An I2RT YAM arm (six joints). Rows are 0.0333 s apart.
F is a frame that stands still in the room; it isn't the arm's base.
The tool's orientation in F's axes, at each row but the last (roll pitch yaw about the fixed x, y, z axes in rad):
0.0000, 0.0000, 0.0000
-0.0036, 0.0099, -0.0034
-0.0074, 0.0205, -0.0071
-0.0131, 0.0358, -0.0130
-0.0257, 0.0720, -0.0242
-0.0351, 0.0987, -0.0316
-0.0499, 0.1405, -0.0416
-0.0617, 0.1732, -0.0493
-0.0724, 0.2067, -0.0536
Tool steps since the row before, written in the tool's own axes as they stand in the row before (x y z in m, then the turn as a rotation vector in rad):
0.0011, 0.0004, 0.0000, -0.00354, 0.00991, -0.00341
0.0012, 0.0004, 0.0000, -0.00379, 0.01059, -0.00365
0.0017, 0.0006, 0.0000, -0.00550, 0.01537, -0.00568
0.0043, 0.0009, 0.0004, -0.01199, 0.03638, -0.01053
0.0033, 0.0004, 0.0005, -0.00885, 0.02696, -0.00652
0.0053, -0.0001, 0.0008, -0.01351, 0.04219, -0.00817
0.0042, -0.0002, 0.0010, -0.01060, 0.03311, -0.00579
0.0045, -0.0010, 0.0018, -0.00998, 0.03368, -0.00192
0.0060, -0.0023, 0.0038, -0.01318, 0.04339, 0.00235
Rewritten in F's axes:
0.0011, 0.0004, 0.0000, -0.00354, 0.00991, -0.00341
0.0012, 0.0004, 0.0000, -0.00379, 0.01059, -0.00365
0.0017, 0.0006, 0.0000, -0.00551, 0.01537, -0.00568
0.0043, 0.0008, 0.0002, -0.01190, 0.03640, -0.01057
0.0033, 0.0003, 0.0003, -0.00869, 0.02700, -0.00656
0.0053, -0.0002, 0.0003, -0.01306, 0.04231, -0.00827
0.0043, -0.0003, 0.0004, -0.01016, 0.03323, -0.00588
0.0047, -0.0011, 0.0011, -0.00886, 0.03398, -0.00221
0.0066, -0.0024, 0.0026, -0.01072, 0.04408, 0.00193

